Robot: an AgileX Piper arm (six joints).
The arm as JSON. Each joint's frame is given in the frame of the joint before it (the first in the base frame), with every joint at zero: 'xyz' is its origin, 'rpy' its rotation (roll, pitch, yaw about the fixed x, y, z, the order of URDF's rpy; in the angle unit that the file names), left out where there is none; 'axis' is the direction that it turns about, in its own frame. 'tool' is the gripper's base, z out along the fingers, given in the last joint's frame.
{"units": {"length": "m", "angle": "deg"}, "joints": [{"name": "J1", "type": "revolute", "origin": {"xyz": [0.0, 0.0, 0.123]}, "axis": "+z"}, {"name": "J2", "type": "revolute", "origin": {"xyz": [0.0, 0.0, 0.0]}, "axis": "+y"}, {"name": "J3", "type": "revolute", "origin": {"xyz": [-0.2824, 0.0, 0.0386]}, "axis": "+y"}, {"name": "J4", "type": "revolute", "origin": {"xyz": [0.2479, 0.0, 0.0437]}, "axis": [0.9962, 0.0, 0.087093]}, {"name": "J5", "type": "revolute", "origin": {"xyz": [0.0, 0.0, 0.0]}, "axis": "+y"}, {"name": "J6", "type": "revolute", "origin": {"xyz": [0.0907, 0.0, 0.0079]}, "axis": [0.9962, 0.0, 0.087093]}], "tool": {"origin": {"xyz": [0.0, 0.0, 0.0], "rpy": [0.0, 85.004, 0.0]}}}
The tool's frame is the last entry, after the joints.
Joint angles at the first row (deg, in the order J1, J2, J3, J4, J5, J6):
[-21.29, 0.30, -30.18, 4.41, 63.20, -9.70]
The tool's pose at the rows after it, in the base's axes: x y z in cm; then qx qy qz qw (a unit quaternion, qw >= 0):
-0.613 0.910 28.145 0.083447 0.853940 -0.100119 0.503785
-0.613 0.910 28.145 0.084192 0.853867 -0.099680 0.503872
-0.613 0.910 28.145 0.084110 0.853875 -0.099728 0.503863
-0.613 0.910 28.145 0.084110 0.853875 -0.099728 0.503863
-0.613 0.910 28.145 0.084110 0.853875 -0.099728 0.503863
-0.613 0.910 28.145 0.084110 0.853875 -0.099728 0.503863
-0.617 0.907 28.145 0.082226 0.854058 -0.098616 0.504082
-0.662 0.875 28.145 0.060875 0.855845 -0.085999 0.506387
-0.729 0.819 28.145 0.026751 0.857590 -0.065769 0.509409
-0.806 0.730 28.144 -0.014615 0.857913 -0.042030 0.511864
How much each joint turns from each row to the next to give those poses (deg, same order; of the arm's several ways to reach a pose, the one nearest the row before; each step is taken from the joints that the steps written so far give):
[0.00, 0.00, 0.00, 0.00, 0.00, -0.07]
[0.00, 0.00, 0.00, 0.00, 0.00, 0.10]
[0.00, 0.00, 0.00, 0.00, 0.00, -0.01]
[0.00, 0.00, 0.00, 0.00, 0.00, 0.00]
[0.00, 0.00, 0.00, 0.00, 0.00, 0.00]
[0.00, 0.00, 0.00, 0.00, 0.00, 0.00]
[0.25, 0.00, 0.00, 0.00, 0.00, 0.00]
[2.87, 0.00, 0.00, 0.00, 0.00, 0.01]
[4.56, 0.01, 0.00, 0.00, 0.00, 0.00]
[5.54, 0.00, 0.00, -0.11, 0.00, 0.00]

